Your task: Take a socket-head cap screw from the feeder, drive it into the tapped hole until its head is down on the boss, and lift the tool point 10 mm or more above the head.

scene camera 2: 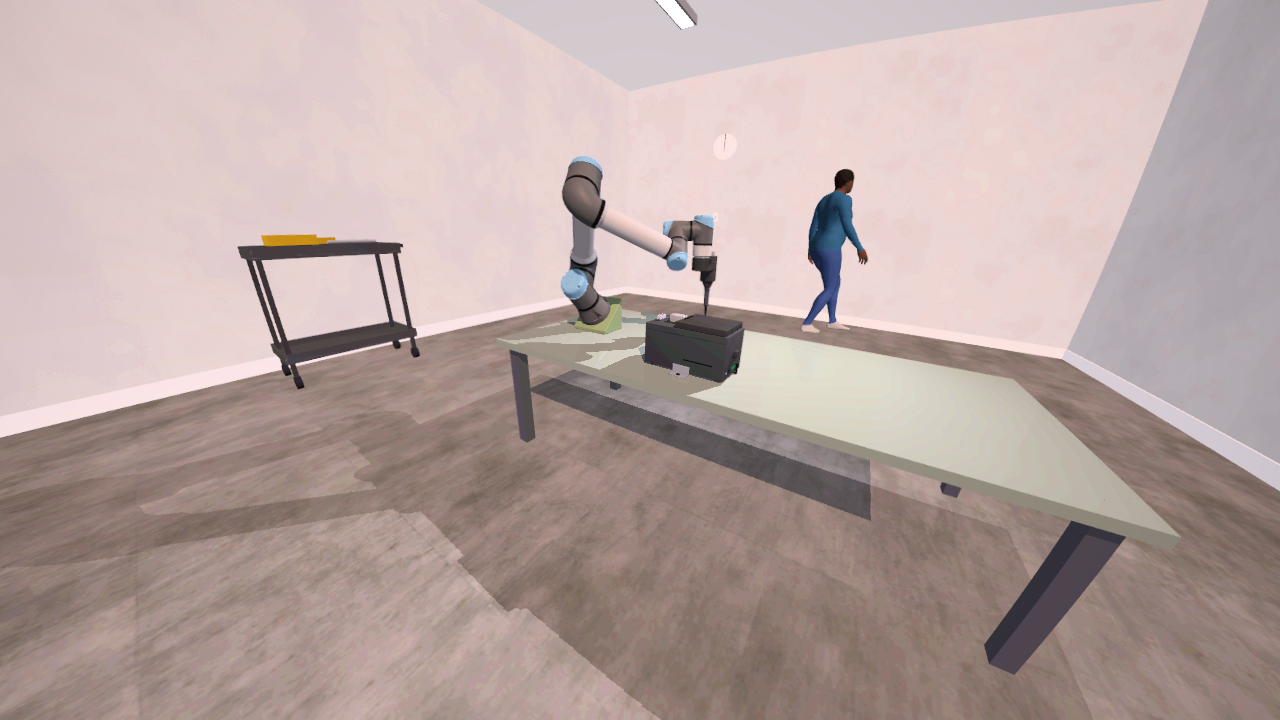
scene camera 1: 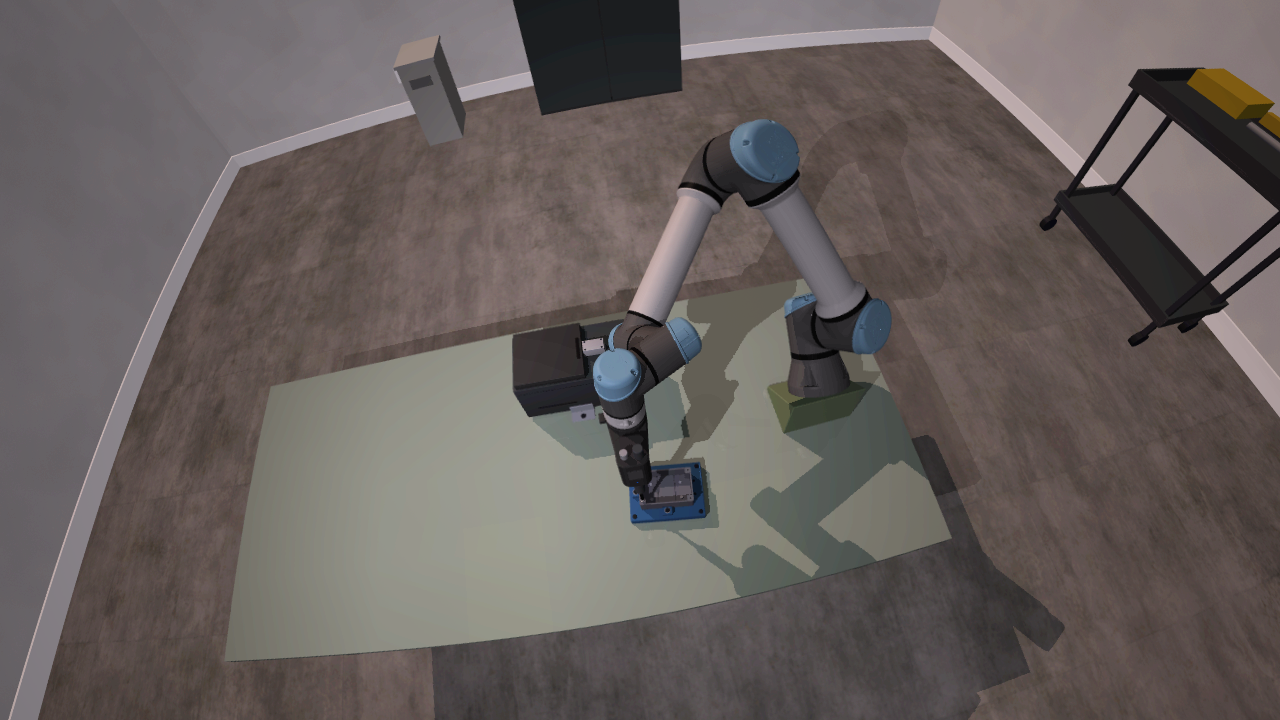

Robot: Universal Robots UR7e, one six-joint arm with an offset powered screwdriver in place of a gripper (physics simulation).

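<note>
My screwdriver [scene camera 1: 633, 470] [scene camera 2: 708, 291] points down over the left side of a grey metal part [scene camera 1: 673, 486] in scene camera 1. The part sits on a blue fixture plate [scene camera 1: 666, 515] on the table. The tool's lower end is partly hidden there by its own body, and in scene camera 2 the black feeder [scene camera 2: 689, 345] hides it. The feeder [scene camera 1: 547, 358] stands on the table behind the fixture in scene camera 1. The screw, the tapped hole and any gap under the tool point are too small or hidden to tell.
The pale green table [scene camera 1: 358, 537] [scene camera 2: 895, 402] carries the arm's olive base block [scene camera 1: 819, 410] [scene camera 2: 601, 320]. A black cart [scene camera 1: 1136, 241] [scene camera 2: 335, 342] stands on the floor. A person [scene camera 2: 834, 232] in blue is beyond the table in scene camera 2.
</note>
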